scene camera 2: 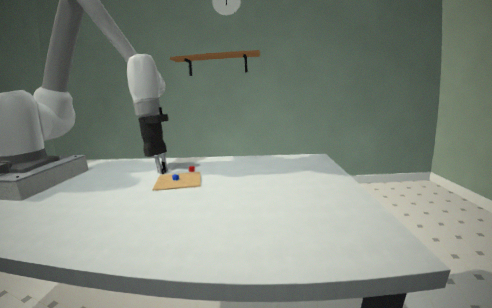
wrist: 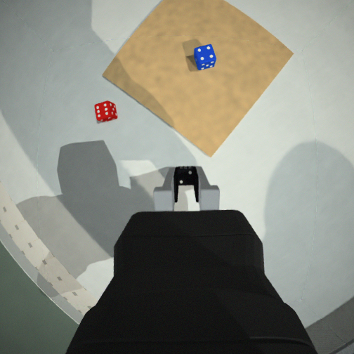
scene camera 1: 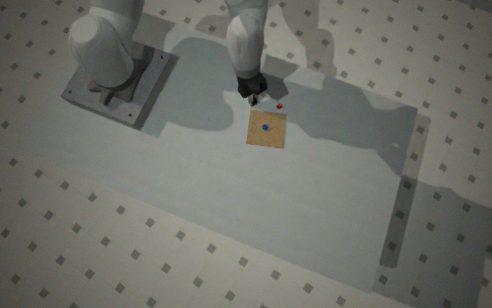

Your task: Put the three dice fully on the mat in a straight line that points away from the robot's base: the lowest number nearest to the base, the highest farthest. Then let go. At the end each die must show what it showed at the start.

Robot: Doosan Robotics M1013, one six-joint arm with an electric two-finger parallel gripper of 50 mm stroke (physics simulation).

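Pixels of known places: gripper, between the fingertips: (scene camera 2: 162,172) (scene camera 1: 253,102); arm's base, origin of its link: (scene camera 2: 25,166) (scene camera 1: 118,76).
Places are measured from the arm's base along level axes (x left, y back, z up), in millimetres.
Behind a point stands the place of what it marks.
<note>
My gripper (scene camera 1: 254,102) @(x 74, y -520, z -60 mm) (scene camera 2: 161,170) @(x 74, y -520, z -60 mm) (wrist: 185,177) is shut on the black die (wrist: 186,176), low at the table just outside the mat's near corner in the wrist view. The black die shows two white pips on its upper face; its lower part is hidden, so I cannot tell whether it touches the table. The blue die (scene camera 1: 265,127) @(x -17, y -596, z -46 mm) (scene camera 2: 175,177) @(x -23, y -595, z -51 mm) (wrist: 205,56) sits near the middle of the tan mat (scene camera 1: 275,140) @(x -50, y -646, z -61 mm) (scene camera 2: 192,183) @(x -53, y -654, z -61 mm) (wrist: 210,135), four pips up. The red die (scene camera 1: 279,106) @(x 85, y -624, z -50 mm) (scene camera 2: 191,169) @(x 81, y -624, z -57 mm) (wrist: 105,111) lies on the table beside the mat, apparently six pips up.
The robot's base plate (scene camera 1: 147,100) @(x -60, y -145, z -4 mm) (scene camera 2: 50,175) @(x -40, y -146, z -26 mm) stands on the table (scene camera 1: 200,185) @(x -297, y -431, z -65 mm) (scene camera 2: 250,240) @(x -353, y -816, z -65 mm) to the left in both scene views. Arm shadows fall across the table and a corner of the mat. A shelf (scene camera 2: 215,56) hangs on the wall behind.
</note>
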